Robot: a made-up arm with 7 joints. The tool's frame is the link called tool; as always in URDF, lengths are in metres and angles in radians.
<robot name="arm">
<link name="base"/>
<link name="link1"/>
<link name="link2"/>
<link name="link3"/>
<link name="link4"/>
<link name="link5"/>
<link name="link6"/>
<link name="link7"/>
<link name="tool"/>
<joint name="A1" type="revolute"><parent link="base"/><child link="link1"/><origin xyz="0.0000 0.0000 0.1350"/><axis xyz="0 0 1"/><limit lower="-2.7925" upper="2.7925" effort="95" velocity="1"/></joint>
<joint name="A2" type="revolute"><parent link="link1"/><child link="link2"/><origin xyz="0.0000 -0.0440 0.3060" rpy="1.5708 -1.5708 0.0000"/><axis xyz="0 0 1"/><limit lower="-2.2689" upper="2.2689" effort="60" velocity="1.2"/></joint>
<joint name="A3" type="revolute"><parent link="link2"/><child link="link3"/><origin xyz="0.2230 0.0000 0.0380" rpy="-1.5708 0.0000 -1.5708"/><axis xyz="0 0 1"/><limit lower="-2.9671" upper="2.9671" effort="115" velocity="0.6"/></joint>
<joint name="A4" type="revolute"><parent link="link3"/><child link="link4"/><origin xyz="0.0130 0.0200 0.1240" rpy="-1.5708 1.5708 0.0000"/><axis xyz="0 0 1"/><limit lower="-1.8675" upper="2.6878" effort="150" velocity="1"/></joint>
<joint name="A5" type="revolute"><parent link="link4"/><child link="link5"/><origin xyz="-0.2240 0.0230 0.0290" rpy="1.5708 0.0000 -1.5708"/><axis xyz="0 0 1"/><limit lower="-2.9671" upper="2.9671" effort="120" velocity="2.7"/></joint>
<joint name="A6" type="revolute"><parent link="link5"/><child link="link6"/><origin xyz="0.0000 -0.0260 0.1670" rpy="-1.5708 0.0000 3.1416"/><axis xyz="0 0 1"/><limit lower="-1.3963" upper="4.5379" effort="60" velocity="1.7"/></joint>
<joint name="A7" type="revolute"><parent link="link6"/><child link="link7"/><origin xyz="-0.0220 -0.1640 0.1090" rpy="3.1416 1.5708 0.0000"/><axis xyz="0 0 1"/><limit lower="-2.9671" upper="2.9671" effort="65" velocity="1.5"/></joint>
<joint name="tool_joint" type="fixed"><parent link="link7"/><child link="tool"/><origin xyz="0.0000 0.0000 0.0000" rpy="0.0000 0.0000 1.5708"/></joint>
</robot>
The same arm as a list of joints. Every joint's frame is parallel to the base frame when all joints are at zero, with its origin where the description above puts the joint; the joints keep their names.
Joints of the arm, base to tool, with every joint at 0 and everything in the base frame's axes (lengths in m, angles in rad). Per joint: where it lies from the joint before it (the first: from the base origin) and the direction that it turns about. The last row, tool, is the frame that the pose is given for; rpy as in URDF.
A1: xyz 0 0 0.135 axis +z
A2: xyz 0 -0.044 0.306 axis -y
A3: xyz 0 -0.038 0.223 axis +z
A4: xyz 0.013 0.02 0.124 axis +y
A5: xyz -0.023 0.029 0.224 axis +z
A6: xyz 0 -0.026 0.167 axis -y
A7: xyz 0.022 -0.109 0.164 axis +x
tool: xyz 0 0 0 rpy -3.1416 -1.5708 0
Joint limits (rad, base to tool): -2.7925..2.7925 -2.2689..2.2689 -2.9671..2.9671 -1.8675..2.6878 -2.9671..2.9671 -1.3963..4.5379 -2.9671..2.9671

